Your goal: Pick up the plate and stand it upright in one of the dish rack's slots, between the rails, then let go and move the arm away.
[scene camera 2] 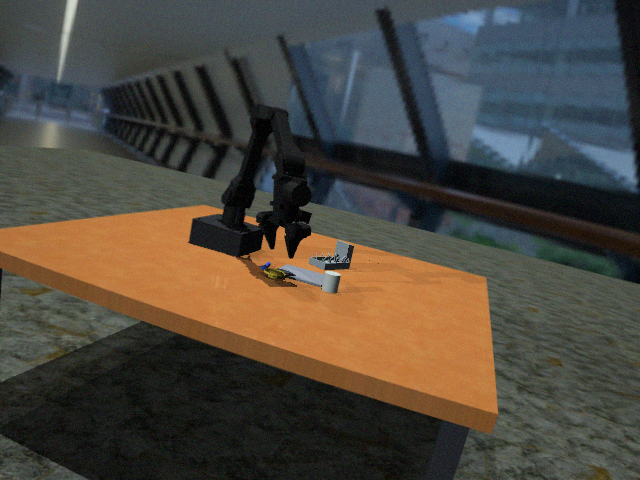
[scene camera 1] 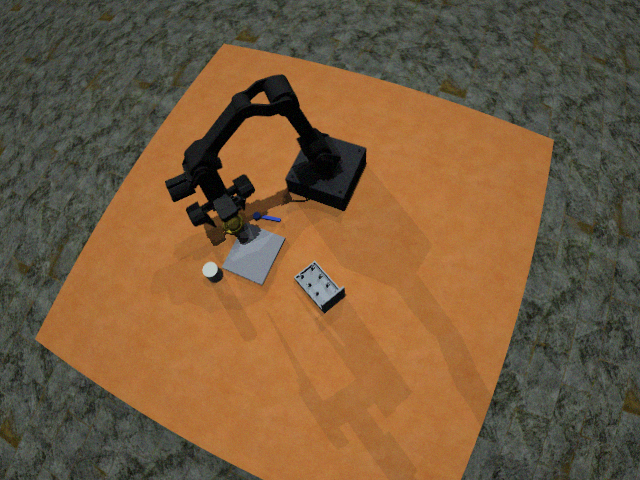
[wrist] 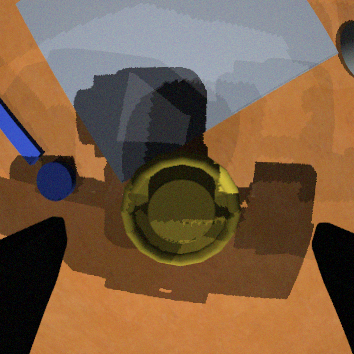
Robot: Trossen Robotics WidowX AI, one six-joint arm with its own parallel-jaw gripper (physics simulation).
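Note:
The yellow round plate (scene camera 1: 233,224) (scene camera 2: 275,273) (wrist: 181,212) lies about flat on the table, right by one corner of the grey board. My gripper (scene camera 1: 229,217) (scene camera 2: 282,252) (wrist: 194,235) is open and empty, pointing down above the plate. In the wrist view its fingers stand wide to the left and right of the plate, apart from it. The small grey dish rack (scene camera 1: 334,300) (scene camera 2: 343,254) stands beyond the board, with several short pegs or rails inside and a tall panel at one end. The rack does not show in the wrist view.
The flat grey board (scene camera 1: 253,258) (scene camera 2: 307,275) (wrist: 240,30) lies between plate and rack. A blue spoon-like object (scene camera 1: 268,218) (scene camera 2: 265,266) (wrist: 20,132) lies beside the plate. A white-topped cylinder (scene camera 1: 210,270) (scene camera 2: 330,282) (wrist: 348,47) stands near the board's far corner.

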